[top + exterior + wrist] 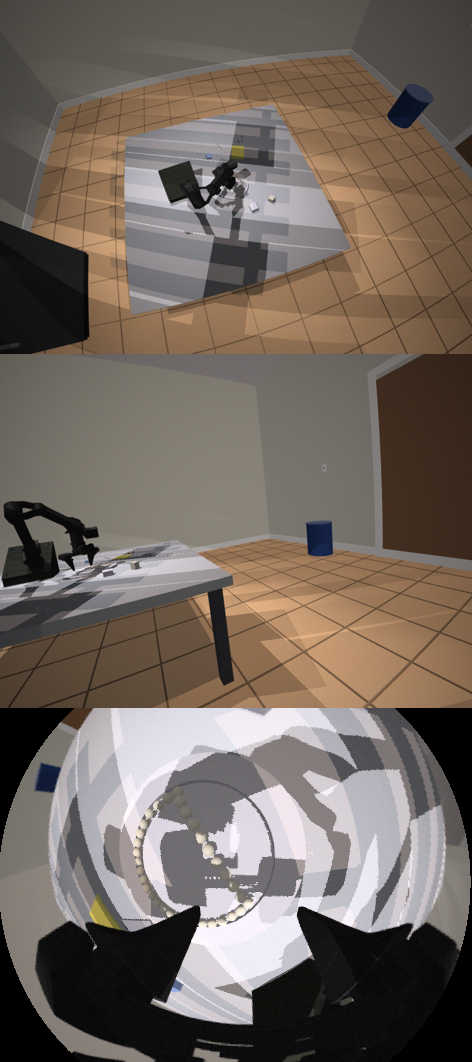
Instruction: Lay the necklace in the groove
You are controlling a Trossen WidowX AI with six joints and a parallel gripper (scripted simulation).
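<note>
Right now the round bead board is 7 cm ahead of my gripper tip and 1 cm below it. The rest, counted from my gripper tip: grey card 8 cm ahead, 18 cm to the left, 2 cm below; then blue block 1 cm behind, 28 cm to the left, 1 cm below; then white block 13 cm ahead, 20 cm to the right, 1 cm below.
</note>
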